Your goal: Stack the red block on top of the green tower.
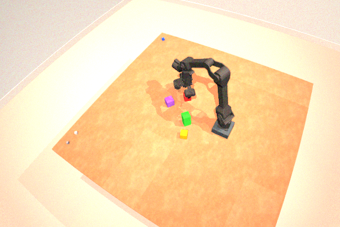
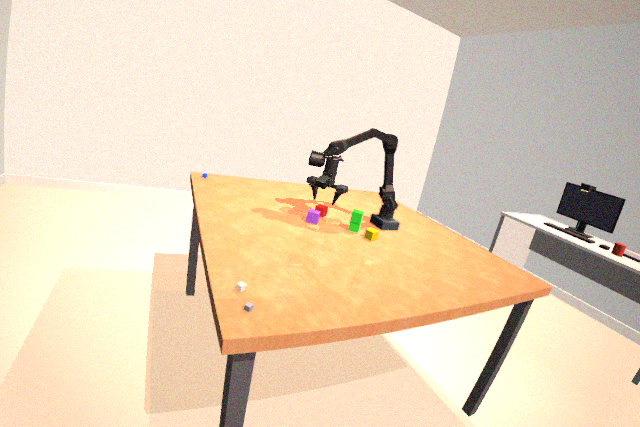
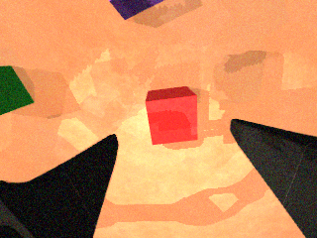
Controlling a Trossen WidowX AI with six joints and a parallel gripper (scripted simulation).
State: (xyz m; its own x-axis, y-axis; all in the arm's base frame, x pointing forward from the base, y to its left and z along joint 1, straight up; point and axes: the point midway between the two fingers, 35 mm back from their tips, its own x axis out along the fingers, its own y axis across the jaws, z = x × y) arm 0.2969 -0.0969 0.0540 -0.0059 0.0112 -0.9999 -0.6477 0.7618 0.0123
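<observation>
Right now the red block is 40 mm below my gripper tip. Also, from my gripper tip: yellow block (110 mm behind, 250 mm to the left, 40 mm below); then purple block (80 mm ahead, 90 mm to the left, 40 mm below).
</observation>
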